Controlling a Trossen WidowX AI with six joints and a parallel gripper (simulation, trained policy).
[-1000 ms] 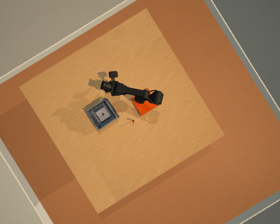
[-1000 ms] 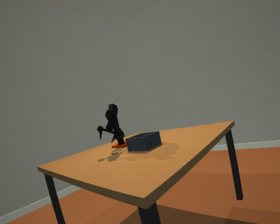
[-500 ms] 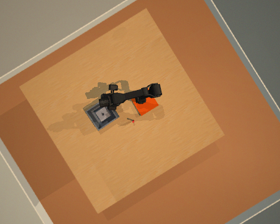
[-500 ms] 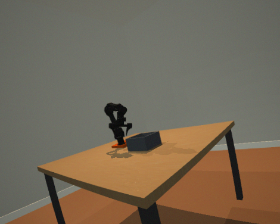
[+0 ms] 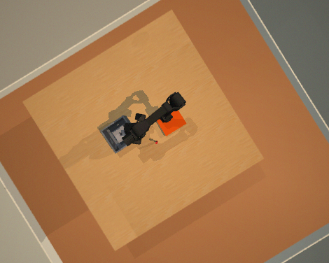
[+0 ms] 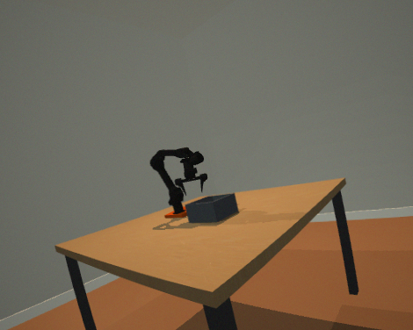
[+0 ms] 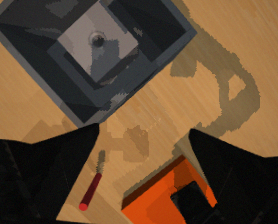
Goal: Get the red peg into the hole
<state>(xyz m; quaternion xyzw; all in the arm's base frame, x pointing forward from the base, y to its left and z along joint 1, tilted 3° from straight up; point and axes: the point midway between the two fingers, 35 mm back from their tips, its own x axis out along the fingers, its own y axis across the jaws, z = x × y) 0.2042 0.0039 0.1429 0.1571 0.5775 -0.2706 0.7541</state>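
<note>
Now: the red peg 150 mm to the left of my gripper tip, 90 mm below it and 70 mm behind it. From my gripper tip the other things lie so: dark box (140 mm ahead, 100 mm below, 10 mm to the right); grey plate (140 mm ahead, 90 mm below, 10 mm to the right).
</note>
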